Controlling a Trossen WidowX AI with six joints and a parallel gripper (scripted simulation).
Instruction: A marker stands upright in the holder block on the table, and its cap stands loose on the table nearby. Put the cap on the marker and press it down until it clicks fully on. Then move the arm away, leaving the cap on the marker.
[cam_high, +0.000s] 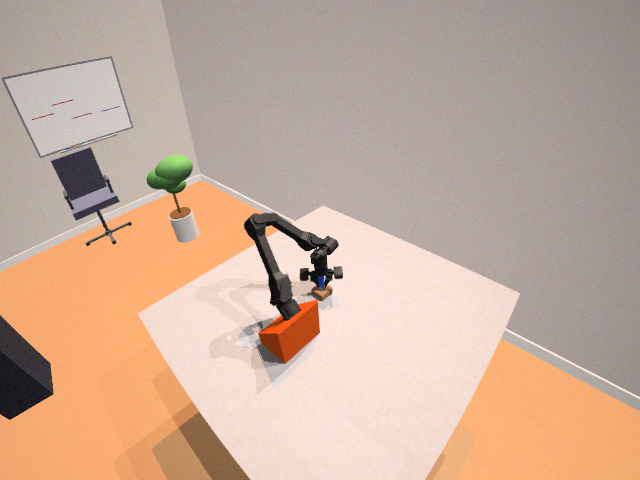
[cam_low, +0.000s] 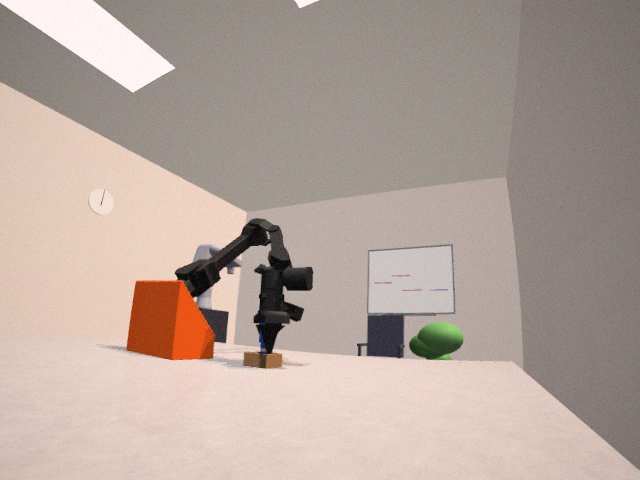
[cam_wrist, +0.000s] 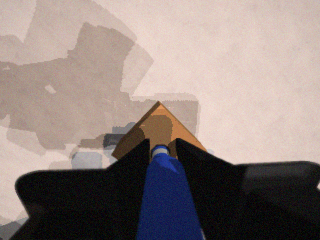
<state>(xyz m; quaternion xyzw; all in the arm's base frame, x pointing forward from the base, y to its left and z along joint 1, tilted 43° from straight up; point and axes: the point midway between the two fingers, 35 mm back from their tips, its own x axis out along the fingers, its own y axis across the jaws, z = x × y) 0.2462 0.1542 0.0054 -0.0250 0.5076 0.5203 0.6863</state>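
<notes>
Right now my gripper tip is 50 mm below the blue cap, 10 mm to the left of it and 10 mm past it. Round my gripper tip: holder block (20 mm below, 10 mm to the right, 10 mm behind).
</notes>
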